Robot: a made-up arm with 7 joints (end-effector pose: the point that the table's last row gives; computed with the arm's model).
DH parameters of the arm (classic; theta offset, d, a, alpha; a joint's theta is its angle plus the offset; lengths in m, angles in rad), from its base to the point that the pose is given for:
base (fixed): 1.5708 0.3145 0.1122 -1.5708
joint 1: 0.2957 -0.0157 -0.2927 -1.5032
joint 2: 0 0.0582 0.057 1.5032
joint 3: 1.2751 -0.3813 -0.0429 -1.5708
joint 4: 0 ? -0.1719 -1.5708
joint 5: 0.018 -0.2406 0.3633 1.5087
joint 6: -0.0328 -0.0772 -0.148 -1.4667
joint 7: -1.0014 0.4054 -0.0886 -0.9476
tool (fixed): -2.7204 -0.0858 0 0
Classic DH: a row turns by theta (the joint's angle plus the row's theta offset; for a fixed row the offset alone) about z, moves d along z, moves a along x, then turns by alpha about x.
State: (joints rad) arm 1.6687 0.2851 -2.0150 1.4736 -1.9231 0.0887 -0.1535
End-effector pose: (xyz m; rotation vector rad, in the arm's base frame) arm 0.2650 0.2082 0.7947 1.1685 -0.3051 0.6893
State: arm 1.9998 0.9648 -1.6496 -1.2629 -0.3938 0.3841 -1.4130
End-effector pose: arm 0.1988 0.7265 0.6183 0.6261 1.4437 -0.3300
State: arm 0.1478 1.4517 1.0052 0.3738 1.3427 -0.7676 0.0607
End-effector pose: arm 0.7891 -0.6547 0.3466 2.7626 -0.0696 1.3923
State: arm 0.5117 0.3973 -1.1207 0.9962 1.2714 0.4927 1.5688
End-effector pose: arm 0.2745 -0.0193 0.7321 1.5107 -0.1860 -1.2379
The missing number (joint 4, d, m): -0.2099
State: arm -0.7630 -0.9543 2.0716 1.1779 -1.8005 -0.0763 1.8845
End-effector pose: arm -0.1436 0.1701 0.2724 -0.4509 1.8443 1.6466
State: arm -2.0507 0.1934 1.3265 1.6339 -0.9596 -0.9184 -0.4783
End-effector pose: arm 0.6598 0.0034 0.0412 2.6738 -0.1418 0.6779
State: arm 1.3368 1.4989 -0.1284 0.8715 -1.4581 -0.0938 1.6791
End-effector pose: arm -0.0252 0.3385 0.9010 -0.0361 0.7424 1.2990
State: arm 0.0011 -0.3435 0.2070 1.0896 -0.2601 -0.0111 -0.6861
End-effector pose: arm 0.3299 0.3428 0.3652 1.2019 1.1267 1.3462
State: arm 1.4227 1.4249 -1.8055 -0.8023 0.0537 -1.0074 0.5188
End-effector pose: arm 0.2533 0.5332 0.7255 -2.0996 -1.1789 -0.5118
